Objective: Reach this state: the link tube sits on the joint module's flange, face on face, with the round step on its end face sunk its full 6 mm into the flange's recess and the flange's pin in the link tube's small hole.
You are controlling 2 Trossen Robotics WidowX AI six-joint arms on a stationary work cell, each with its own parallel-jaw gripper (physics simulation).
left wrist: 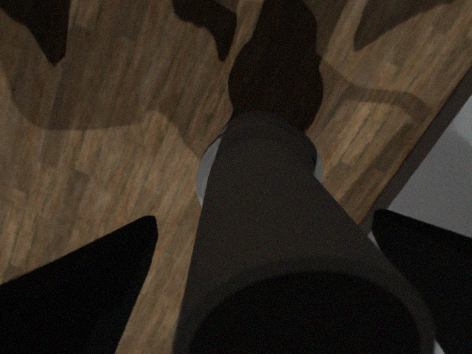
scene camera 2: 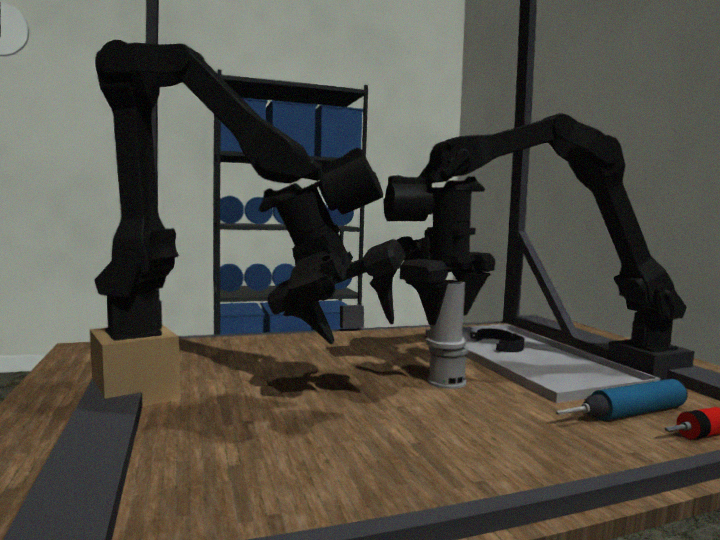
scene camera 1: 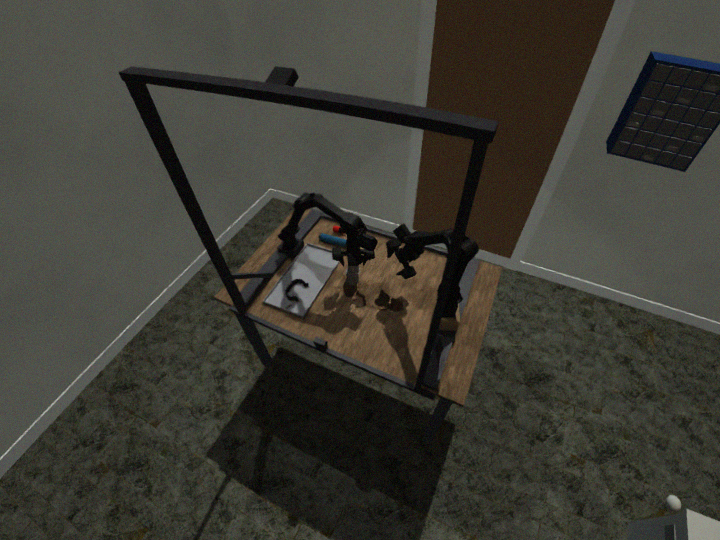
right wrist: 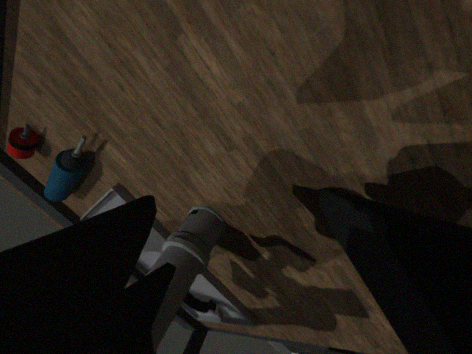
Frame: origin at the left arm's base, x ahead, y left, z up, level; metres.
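Seen in the pictures: left gripper, fingertip midpoint: (left wrist: 263,222) (scene camera 2: 448,319) (scene camera 1: 353,265) (right wrist: 165,281); right gripper, fingertip midpoint: (scene camera 2: 361,333) (scene camera 1: 392,266) (right wrist: 238,199); left arm's base at its link origin: (scene camera 2: 650,346) (scene camera 1: 290,244); right arm's base at its link origin: (scene camera 2: 133,332) (scene camera 1: 447,311).
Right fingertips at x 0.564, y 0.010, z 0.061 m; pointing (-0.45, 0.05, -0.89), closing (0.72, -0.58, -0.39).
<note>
Pixels of each thing's top centre, then the offset from my right fingertips to it. "*": a spot on its surface instead.
- grey link tube at its top centre: (right wrist: 126,346) (scene camera 2: 448,281) (scene camera 1: 352,257) dy -0.067, dx -0.169, dz +0.057 m
- joint module at its top centre: (right wrist: 185,254) (scene camera 2: 448,344) (scene camera 1: 352,271) dy -0.069, dx -0.177, dz -0.045 m
- pale tray at its top centre: (scene camera 2: 526,350) (right wrist: 165,271) (scene camera 1: 305,276) dy -0.149, dx -0.397, dz -0.093 m
- black curved part at a spot on its surface: (scene camera 2: 509,340) * dy -0.245, dx -0.428, dz -0.099 m
- blue bottle at a spot on its surface: (scene camera 2: 645,398) * dy +0.147, dx -0.368, dz -0.080 m
- wooden block at its top centre: (scene camera 2: 133,332) (scene camera 1: 447,311) dy -0.134, dx +0.297, dz -0.017 m
The grey link tube (scene camera 1: 351,275) (scene camera 2: 454,310) (left wrist: 270,225) (right wrist: 182,272) stands upright on the joint module (scene camera 1: 350,290) (scene camera 2: 446,372) (right wrist: 204,226), which stands on the table. A thin dark line shows near their joint; seating depth, pin and small hole cannot be seen. My left gripper (scene camera 2: 448,318) (left wrist: 263,222) is open, pointing down, with its fingers on either side of the tube's upper part, apart from it. My right gripper (scene camera 2: 361,332) (right wrist: 238,199) is open and empty, tilted, above the table to the left of the tube in scene camera 2.
A pale tray (scene camera 1: 314,273) (scene camera 2: 558,372) beside the joint module holds a black curved part (scene camera 2: 509,340) (right wrist: 200,302). A blue bottle (scene camera 1: 332,238) (scene camera 2: 645,398) (right wrist: 62,175) and a red one (scene camera 1: 337,229) (scene camera 2: 697,424) (right wrist: 22,142) lie near the table edge. A wooden block (scene camera 2: 136,366) supports the right arm.
</note>
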